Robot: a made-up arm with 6 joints.
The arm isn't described. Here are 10 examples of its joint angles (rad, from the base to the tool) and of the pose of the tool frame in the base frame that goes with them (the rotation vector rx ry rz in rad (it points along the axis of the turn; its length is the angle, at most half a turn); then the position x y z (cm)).
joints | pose
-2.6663 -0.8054 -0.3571 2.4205 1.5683 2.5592 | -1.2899 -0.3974 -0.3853 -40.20 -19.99 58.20
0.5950 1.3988 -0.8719 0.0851 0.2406 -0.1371 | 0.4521 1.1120 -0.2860 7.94 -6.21 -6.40
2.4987 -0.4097 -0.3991 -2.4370 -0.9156 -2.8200 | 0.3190 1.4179 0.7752 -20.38 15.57 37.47
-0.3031 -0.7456 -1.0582 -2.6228 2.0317 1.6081 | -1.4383 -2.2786 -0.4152 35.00 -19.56 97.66
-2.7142 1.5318 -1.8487 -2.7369 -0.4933 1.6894 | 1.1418 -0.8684 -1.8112 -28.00 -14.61 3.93
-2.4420 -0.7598 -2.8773 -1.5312 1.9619 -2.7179 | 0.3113 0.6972 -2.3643 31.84 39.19 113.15
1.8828 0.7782 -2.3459 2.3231 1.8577 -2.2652 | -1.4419 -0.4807 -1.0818 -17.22 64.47 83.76
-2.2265 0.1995 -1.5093 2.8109 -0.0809 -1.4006 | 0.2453 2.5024 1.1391 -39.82 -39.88 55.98
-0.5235 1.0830 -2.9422 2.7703 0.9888 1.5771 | -1.5549 -1.0871 0.6406 58.15 -38.31 89.60
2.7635 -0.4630 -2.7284 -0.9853 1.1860 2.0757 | 2.6094 1.3896 -0.7960 25.99 -4.15 128.72
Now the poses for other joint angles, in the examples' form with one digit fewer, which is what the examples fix.
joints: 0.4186 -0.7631 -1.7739 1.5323 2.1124 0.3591
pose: 1.720 1.166 0.731 11.0 6.3 119.0
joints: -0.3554 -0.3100 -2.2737 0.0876 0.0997 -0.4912
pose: 0.131 -1.870 0.718 4.4 -9.2 132.2
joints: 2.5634 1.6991 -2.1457 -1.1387 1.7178 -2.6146
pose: 2.150 -0.783 0.012 -30.6 30.9 0.7
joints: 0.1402 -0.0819 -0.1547 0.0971 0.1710 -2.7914
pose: -0.160 1.157 2.069 33.5 0.0 18.2
